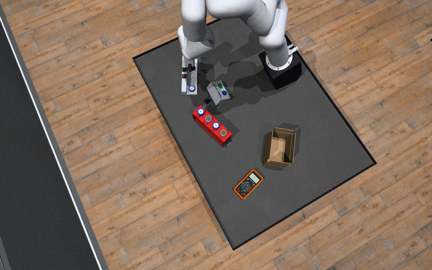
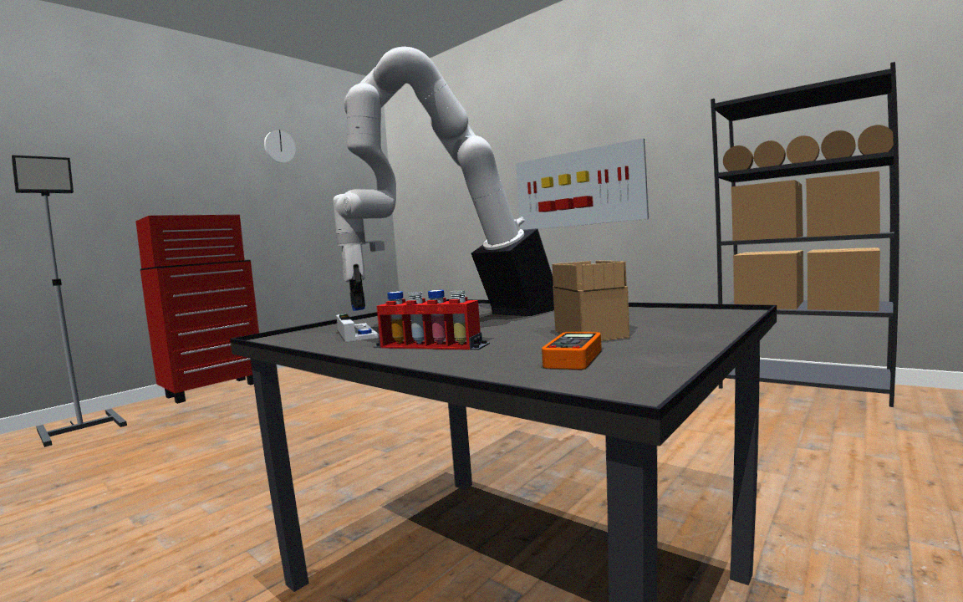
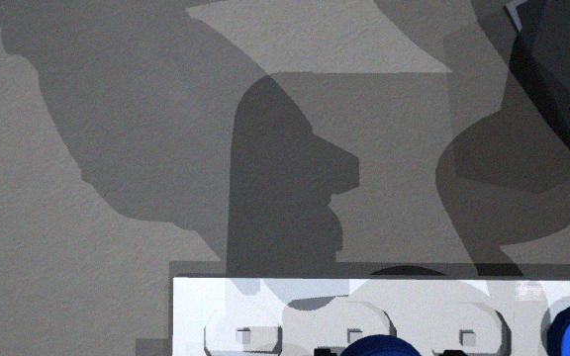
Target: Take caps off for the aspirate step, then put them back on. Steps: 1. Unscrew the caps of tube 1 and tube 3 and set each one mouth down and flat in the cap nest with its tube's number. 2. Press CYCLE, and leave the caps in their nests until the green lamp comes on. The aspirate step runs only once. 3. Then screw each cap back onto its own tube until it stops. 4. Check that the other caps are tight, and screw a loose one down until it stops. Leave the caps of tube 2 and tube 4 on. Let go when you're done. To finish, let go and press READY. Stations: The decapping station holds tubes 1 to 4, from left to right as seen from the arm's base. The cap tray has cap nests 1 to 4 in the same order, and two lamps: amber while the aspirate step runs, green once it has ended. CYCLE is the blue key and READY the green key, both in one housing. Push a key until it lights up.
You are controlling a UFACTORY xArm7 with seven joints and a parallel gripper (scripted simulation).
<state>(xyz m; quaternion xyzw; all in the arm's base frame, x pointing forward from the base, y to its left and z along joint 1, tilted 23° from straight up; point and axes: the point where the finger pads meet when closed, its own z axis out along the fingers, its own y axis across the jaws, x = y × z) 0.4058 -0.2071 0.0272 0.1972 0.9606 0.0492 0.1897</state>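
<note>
Now: the blue key 10 cm behind my hand, 21 cm to the left of it and 2 cm below it. From my hand the other things lie so: green key (10 cm behind, 16 cm to the left, 2 cm below); key housing (8 cm behind, 19 cm to the left, 4 cm below); orange multimeter (2 cm behind, 69 cm to the left, 7 cm below).
</note>
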